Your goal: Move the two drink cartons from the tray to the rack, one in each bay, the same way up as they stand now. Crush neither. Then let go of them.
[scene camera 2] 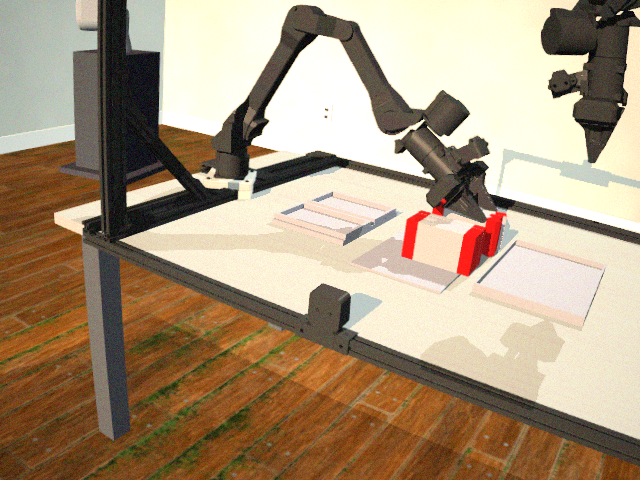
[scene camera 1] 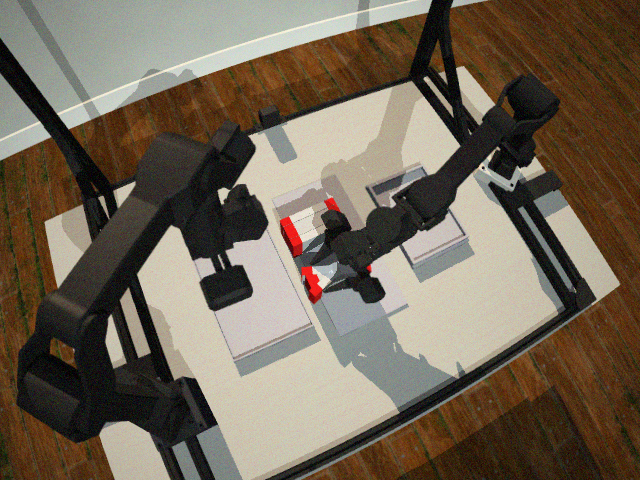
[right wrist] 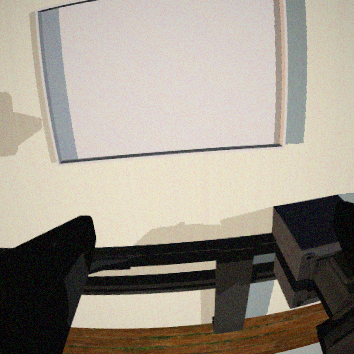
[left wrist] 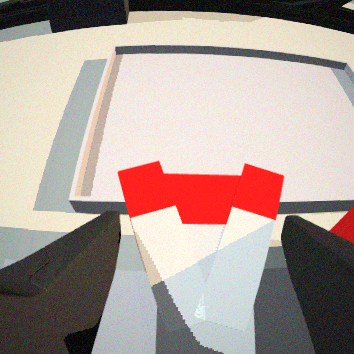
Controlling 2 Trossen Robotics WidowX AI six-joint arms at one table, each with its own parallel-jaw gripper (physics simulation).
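Frame: origin at the left arm's base, x left, y back, z up, level; centimetres.
Where they show: left gripper, fingertip midpoint: [scene camera 2: 490,216] [scene camera 1: 317,278] [left wrist: 203,225]; right gripper, fingertip midpoint: [scene camera 2: 596,156] [scene camera 1: 216,267] [right wrist: 218,222]; left arm's base, origin of the base link: [scene camera 2: 230,175] [scene camera 1: 502,165]; right arm's base, origin of the base link: [scene camera 1: 170,413] [right wrist: 331,273].
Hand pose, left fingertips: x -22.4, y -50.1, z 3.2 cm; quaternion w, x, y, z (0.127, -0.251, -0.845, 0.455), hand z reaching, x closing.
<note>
Each offset is from my left fingertips to the top centre of the thing. "spot": to the spot under its first point.
One carton {dx -7.1, dy +9.5, dz +0.4 cm} [scene camera 1: 315,222] [scene camera 2: 436,240], white with red ends, rests on the low tray [scene camera 1: 356,315] [scene camera 2: 392,258]. The other carton {dx +2.2, dy +3.4, dz +0.4 cm} [scene camera 1: 310,284] [scene camera 2: 496,235] [left wrist: 202,200] rests beside it, its top looking notched in the left wrist view. My left gripper [scene camera 1: 318,276] [scene camera 2: 488,214] [left wrist: 203,225] is partly open, its fingers low on either side of this second carton with gaps to it. My right gripper [scene camera 2: 593,155] [right wrist: 218,222] is open and empty, high in the air. The rack {dx +9.9, dy +27.0, dz -4.8 cm} [scene camera 1: 439,251] [scene camera 2: 315,232] has two bays with a divider and holds no carton. My left arm hides part of the cartons and rack in scene camera 1.
A shallow rimmed box {dx -11.4, dy -8.0, dz -5.2 cm} [scene camera 1: 273,343] [scene camera 2: 532,304] [left wrist: 92,125] [right wrist: 281,75] lies close beside the tray, on the side away from the rack. A small dark block {spot: dx -31.7, dy +27.5, dz -2.0 cm} [scene camera 1: 268,116] [scene camera 2: 329,307] is fixed on the table's edge rail. Dark frame posts stand at the table's ends.
</note>
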